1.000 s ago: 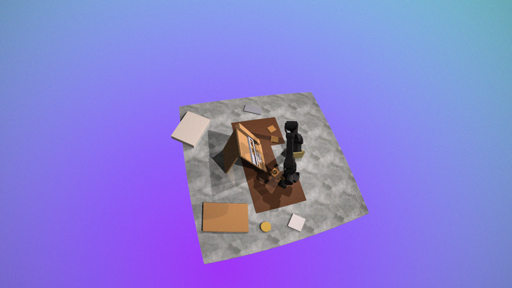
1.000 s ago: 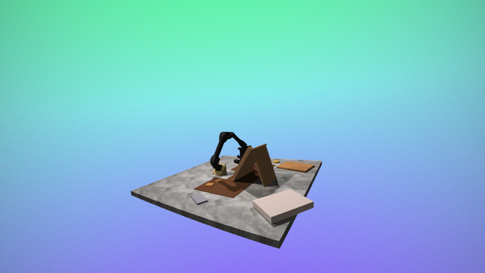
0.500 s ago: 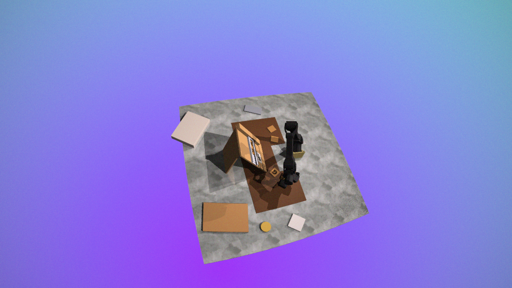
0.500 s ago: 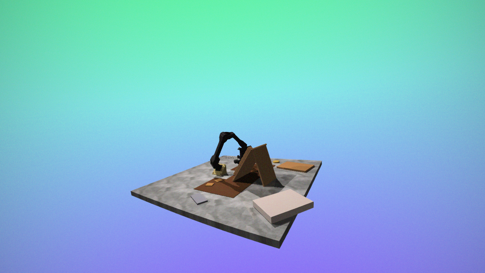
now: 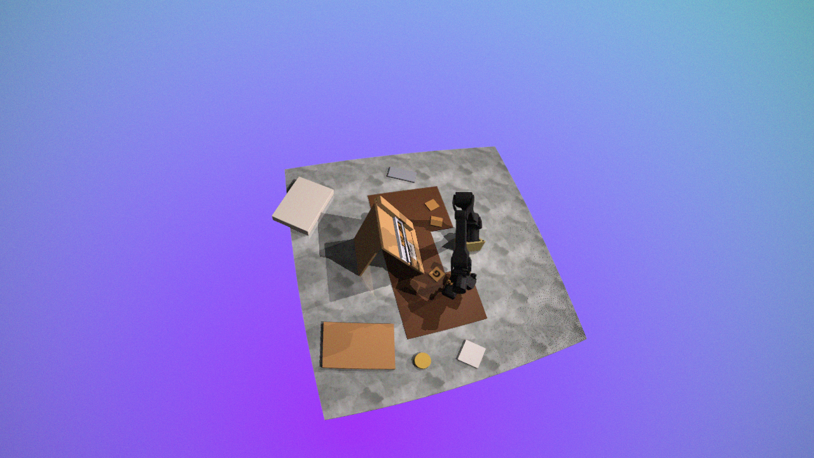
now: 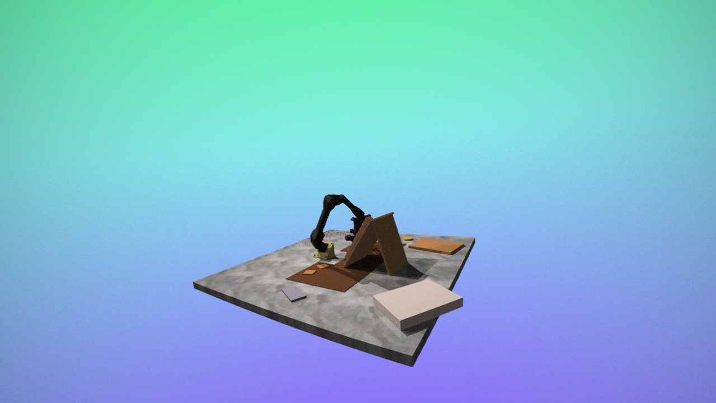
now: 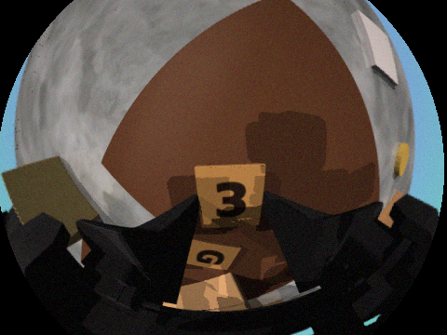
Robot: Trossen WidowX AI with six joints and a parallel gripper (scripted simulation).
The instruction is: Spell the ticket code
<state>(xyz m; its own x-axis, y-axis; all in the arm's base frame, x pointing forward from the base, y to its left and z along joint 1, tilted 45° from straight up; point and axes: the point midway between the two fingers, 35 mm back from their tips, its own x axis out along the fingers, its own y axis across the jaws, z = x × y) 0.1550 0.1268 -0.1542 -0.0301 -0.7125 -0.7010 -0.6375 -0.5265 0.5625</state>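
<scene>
Now: gripper tip 160 mm short of the white ticket, 180 mm to the left of it and 80 mm below it. Also, from my gripper tip: brown mat: 50 mm ahead, 190 mm to the right, 10 mm below; then white square: 330 mm to the left; then yellow disc: 220 mm ahead, 310 mm to the left.
</scene>
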